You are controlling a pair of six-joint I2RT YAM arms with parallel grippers.
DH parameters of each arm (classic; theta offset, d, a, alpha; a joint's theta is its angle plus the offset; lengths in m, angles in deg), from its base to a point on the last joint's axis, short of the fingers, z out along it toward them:
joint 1: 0 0.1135 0.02 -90
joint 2: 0 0 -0.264 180
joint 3: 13.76 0 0.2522 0
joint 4: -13.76 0 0.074 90
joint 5: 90 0 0 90
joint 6: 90 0.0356 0 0
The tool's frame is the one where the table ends.
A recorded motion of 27 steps. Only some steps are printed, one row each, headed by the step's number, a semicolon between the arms.
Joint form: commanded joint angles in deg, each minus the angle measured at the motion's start. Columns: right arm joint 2, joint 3, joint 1, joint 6, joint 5, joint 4; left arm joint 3, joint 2, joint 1, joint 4, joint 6, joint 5.
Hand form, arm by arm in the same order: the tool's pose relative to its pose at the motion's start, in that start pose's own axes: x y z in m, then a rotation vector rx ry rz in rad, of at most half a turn. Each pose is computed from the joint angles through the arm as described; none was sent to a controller.
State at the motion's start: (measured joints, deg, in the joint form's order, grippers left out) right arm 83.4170 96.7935 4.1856 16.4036 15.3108 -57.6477; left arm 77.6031 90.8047 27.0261 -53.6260 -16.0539 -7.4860
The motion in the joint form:
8: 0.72 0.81 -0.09 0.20 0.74 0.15; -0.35 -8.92 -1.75 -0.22 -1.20 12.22
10: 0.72 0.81 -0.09 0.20 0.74 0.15; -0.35 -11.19 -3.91 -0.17 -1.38 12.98
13: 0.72 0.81 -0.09 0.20 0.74 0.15; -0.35 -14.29 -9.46 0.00 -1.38 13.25
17: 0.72 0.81 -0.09 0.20 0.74 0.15; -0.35 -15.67 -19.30 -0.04 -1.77 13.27
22: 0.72 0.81 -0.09 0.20 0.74 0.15; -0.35 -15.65 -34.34 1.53 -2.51 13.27
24: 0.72 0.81 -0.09 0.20 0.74 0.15; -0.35 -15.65 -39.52 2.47 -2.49 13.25
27: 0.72 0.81 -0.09 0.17 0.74 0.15; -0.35 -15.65 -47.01 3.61 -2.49 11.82
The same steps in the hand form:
8: -0.0031 0.0004 0.0018 0.0124 -0.0076 0.0057; 0.0134 -0.0062 -0.0523 0.2594 -0.0755 0.0029
10: -0.0031 0.0004 0.0018 0.0124 -0.0076 0.0057; 0.0199 -0.0137 -0.0668 0.3015 -0.1053 0.0331
13: -0.0031 0.0004 0.0018 0.0124 -0.0076 0.0057; 0.0343 -0.0329 -0.0888 0.3703 -0.1452 0.1162
17: -0.0031 0.0004 0.0018 0.0124 -0.0076 0.0057; 0.0588 -0.0681 -0.1066 0.4626 -0.1411 0.2575
22: -0.0031 0.0004 0.0018 0.0124 -0.0076 0.0057; 0.1011 -0.1185 -0.1280 0.6021 -0.1207 0.4699
24: -0.0031 0.0004 0.0018 0.0124 -0.0076 0.0057; 0.1179 -0.1332 -0.1369 0.6542 -0.1196 0.5459
27: -0.0031 0.0004 0.0018 0.0124 -0.0076 0.0052; 0.1438 -0.1509 -0.1503 0.7088 -0.1275 0.6502

